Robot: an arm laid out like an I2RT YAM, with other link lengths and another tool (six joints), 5 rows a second.
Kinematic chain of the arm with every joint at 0, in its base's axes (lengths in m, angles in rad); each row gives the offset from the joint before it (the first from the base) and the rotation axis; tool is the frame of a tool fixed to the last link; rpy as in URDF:
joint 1: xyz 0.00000 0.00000 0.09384 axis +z
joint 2: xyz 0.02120 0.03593 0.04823 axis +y
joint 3: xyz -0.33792 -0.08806 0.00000 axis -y
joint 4: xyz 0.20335 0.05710 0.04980 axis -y
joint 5: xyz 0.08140 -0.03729 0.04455 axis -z
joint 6: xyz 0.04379 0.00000 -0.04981 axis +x
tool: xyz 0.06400 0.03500 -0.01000 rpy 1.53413 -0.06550 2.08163
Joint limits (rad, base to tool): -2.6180..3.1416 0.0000..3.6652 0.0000..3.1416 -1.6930..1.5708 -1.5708..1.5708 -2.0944..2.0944
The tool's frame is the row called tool.
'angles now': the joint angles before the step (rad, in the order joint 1, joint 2, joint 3, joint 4, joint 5, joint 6). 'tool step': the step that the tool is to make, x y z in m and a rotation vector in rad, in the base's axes. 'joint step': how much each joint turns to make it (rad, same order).
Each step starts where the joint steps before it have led.
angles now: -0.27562 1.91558 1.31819 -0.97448 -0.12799 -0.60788
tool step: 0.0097 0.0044 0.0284 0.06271 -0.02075 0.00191
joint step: 0.00045 -0.00032 0.12859 -0.12623 -0.06599 -0.00146
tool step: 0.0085 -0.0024 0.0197 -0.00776 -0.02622 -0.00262
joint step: -0.00010 -0.00010 0.09964 -0.07191 0.00038 0.00256
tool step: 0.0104 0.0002 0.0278 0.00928 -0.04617 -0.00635
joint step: 0.00197 0.00007 0.13349 -0.08954 -0.02098 0.00961
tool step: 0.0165 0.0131 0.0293 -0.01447 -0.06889 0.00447
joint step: 0.04758 0.00005 0.14375 -0.06400 0.00190 0.04415
